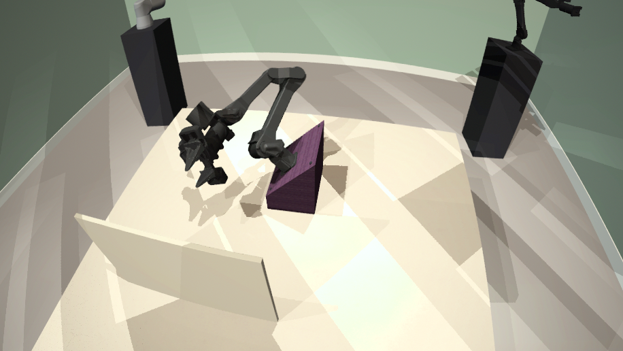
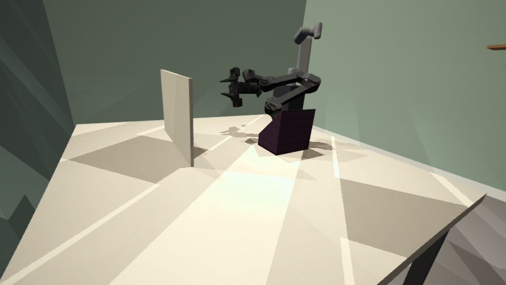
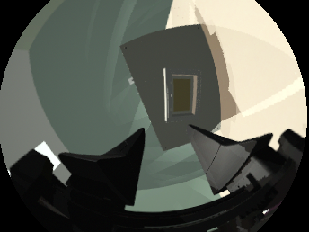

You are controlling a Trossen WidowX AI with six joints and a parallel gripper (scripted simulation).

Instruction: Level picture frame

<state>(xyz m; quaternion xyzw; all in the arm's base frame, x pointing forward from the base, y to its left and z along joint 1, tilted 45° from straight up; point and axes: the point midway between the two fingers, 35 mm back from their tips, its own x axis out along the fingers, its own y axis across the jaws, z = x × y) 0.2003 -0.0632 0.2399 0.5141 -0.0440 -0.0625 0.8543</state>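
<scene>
My gripper tip is now 200 mm short of the picture frame, 10 mm to the left of it and 90 mm above it. The rest, counted from my gripper tip: wall panel 210 mm ahead, 20 mm to the right, 110 mm below.
</scene>
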